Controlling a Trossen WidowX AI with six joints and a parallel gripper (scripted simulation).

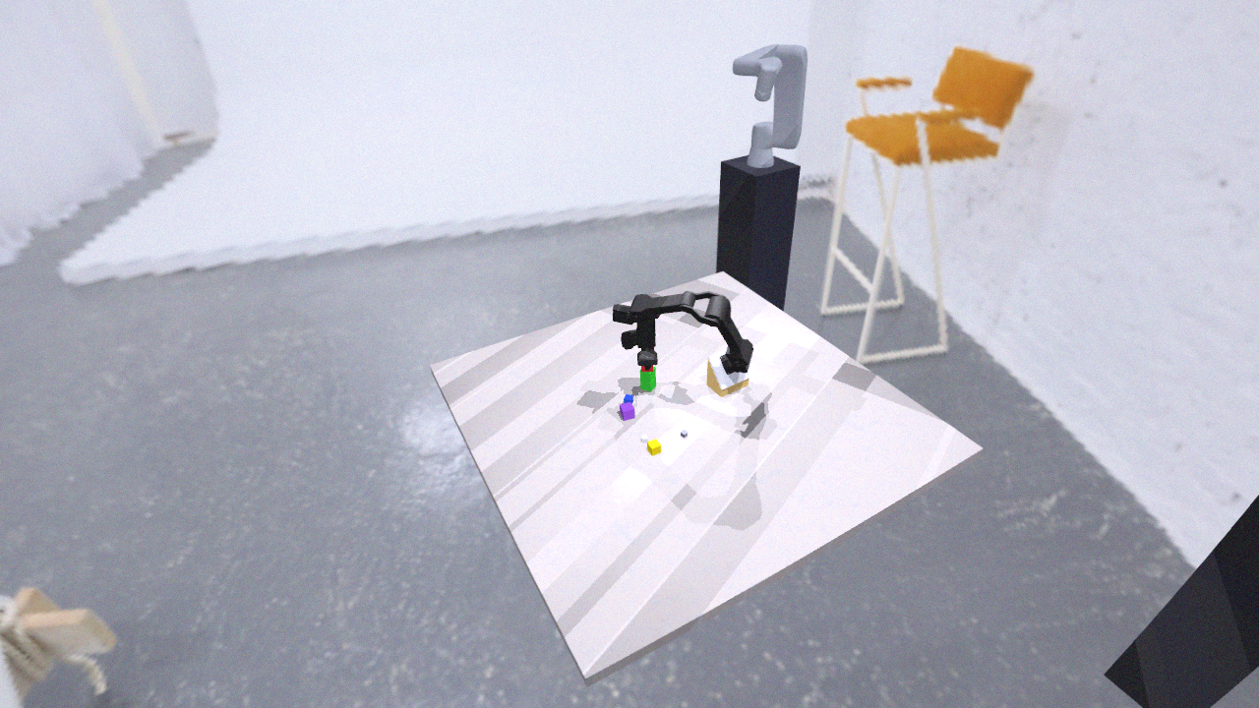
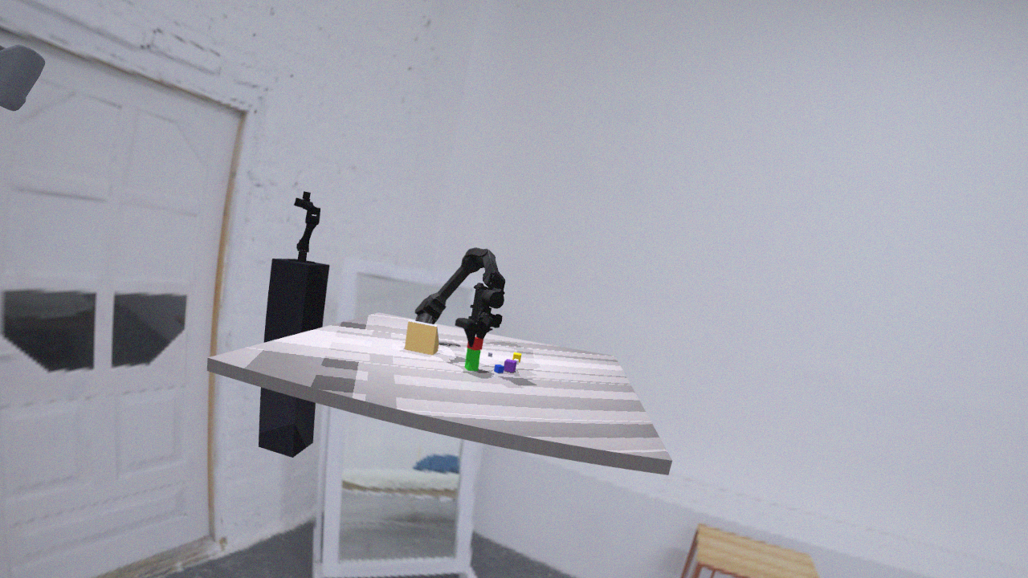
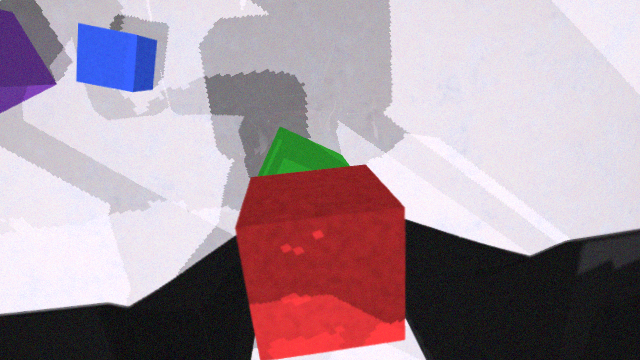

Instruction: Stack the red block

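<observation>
Right now my gripper tip is 1 cm below the red block. Also, from my gripper tip: purple block (13 cm ahead, 9 cm to the left, 7 cm below); blue block (10 cm ahead, 7 cm below, 4 cm to the left); yellow block (27 cm to the left, 14 cm ahead, 7 cm below).
</observation>
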